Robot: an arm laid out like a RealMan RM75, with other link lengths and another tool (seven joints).
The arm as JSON. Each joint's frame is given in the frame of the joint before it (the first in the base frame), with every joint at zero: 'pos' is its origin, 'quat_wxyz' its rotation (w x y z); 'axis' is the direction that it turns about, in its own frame. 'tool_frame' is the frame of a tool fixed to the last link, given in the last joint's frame.
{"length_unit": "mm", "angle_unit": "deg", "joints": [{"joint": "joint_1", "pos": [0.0, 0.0, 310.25], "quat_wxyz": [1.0, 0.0, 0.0, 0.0], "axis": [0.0, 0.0, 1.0]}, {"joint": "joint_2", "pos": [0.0, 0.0, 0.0], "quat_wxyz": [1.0, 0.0, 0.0, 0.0], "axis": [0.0, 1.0, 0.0]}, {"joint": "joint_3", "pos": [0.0, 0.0, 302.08], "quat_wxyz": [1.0, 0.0, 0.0, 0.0], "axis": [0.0, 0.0, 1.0]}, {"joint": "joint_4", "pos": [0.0, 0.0, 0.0], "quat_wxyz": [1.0, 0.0, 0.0, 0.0], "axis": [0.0, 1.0, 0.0]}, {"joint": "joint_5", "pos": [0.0, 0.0, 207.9], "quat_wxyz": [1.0, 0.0, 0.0, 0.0], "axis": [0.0, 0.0, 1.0]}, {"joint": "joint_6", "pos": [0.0, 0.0, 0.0], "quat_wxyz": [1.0, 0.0, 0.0, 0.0], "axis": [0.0, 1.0, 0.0]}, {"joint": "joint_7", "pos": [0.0, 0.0, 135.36], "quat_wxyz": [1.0, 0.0, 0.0, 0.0], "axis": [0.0, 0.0, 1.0]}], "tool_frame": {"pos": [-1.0, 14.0, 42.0], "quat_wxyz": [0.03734, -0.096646, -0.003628, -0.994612]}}
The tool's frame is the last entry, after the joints.
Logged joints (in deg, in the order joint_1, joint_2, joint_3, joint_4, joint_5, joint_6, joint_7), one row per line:
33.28 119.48 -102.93 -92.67 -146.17 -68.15 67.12
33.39 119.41 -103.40 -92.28 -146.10 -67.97 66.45
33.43 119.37 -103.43 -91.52 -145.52 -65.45 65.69
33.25 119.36 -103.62 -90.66 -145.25 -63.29 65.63
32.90 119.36 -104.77 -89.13 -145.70 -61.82 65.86
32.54 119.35 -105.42 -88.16 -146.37 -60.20 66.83
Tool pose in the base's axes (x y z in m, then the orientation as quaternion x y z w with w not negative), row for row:
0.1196 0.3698 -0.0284 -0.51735 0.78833 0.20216 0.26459
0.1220 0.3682 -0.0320 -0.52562 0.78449 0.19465 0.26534
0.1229 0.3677 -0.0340 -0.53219 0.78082 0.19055 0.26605
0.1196 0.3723 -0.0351 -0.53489 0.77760 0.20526 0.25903
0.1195 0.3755 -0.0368 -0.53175 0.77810 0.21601 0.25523
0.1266 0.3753 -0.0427 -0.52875 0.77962 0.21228 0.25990
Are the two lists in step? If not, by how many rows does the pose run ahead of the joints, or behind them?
The pose runs 1 row behind the joints: the pose in row i belongs to the joints in row i - 1.
